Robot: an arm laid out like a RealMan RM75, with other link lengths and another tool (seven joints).
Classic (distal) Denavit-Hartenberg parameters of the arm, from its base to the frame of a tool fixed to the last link. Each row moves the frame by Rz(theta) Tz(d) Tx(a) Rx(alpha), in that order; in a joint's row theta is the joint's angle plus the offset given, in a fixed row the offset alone. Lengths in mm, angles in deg.
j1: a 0, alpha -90, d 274.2, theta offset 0
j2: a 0, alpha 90, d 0, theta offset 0
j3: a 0, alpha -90, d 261.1, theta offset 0
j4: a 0, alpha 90, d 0, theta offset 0
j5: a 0, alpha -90, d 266.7, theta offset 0
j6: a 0, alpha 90, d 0, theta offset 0
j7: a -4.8, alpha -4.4, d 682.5, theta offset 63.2
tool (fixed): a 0, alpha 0, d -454.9, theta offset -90
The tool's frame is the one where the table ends.
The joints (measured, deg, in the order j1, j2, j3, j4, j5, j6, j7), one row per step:
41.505, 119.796, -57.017, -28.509, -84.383, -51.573, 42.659
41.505, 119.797, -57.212, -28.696, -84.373, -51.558, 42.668
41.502, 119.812, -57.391, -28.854, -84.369, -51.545, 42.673
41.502, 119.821, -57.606, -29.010, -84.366, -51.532, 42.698
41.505, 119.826, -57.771, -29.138, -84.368, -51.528, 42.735
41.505, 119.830, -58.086, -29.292, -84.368, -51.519, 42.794
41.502, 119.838, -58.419, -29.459, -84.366, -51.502, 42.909
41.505, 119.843, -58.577, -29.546, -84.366, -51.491, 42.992
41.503, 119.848, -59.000, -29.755, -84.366, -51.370, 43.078
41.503, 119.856, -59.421, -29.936, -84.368, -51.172, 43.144
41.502, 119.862, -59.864, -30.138, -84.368, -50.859, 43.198
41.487, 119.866, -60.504, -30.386, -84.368, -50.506, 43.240
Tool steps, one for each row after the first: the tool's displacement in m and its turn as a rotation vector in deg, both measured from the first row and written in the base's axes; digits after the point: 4 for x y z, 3 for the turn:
-0.0012, 0.0003, 0.0002, 0.008, -0.127, 0.214
-0.0022, 0.0004, 0.0001, -0.005, -0.237, 0.402
-0.0033, 0.0005, -0.0001, -0.046, -0.359, 0.597
-0.0042, 0.0006, -0.0002, -0.082, -0.443, 0.750
-0.0055, 0.0005, -0.0008, -0.200, -0.603, 0.975
-0.0067, 0.0004, -0.0014, -0.338, -0.733, 1.173
-0.0074, 0.0004, -0.0017, -0.407, -0.778, 1.257
-0.0087, 0.0004, -0.0024, -0.506, -1.030, 1.478
-0.0097, 0.0006, -0.0030, -0.575, -1.322, 1.640
-0.0104, 0.0010, -0.0035, -0.571, -1.682, 1.754
-0.0114, 0.0012, -0.0046, -0.635, -2.182, 1.969

